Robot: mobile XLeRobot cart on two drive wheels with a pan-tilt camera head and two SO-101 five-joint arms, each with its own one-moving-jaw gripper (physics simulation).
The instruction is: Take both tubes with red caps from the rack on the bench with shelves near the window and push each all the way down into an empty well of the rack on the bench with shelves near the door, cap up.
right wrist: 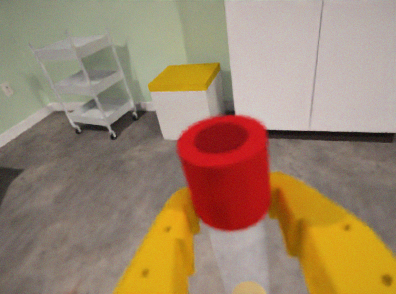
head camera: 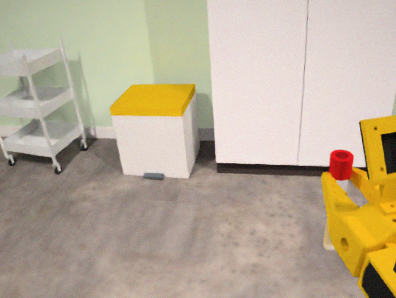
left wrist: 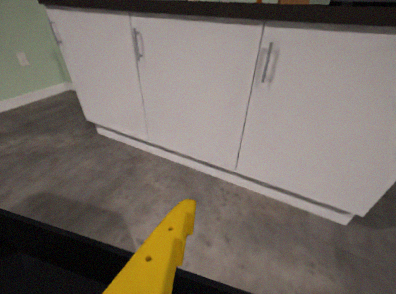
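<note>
A tube with a red cap is held upright, cap up, by my right gripper. The two jaws press on its sides just under the cap, and its clear body hangs below them. It shows at the right of the head camera view and in the middle of the right wrist view. My left gripper shows one notched yellow jaw in the left wrist view, low in the middle; its moving jaw is out of the picture, so it is fully open. The racks and the second red-capped tube do not show in these views.
A white three-tier cart stands by the green wall. A white bin with a yellow lid stands beside it, left of a tall white cabinet. A white base cabinet with a dark top stands across the left wrist view.
</note>
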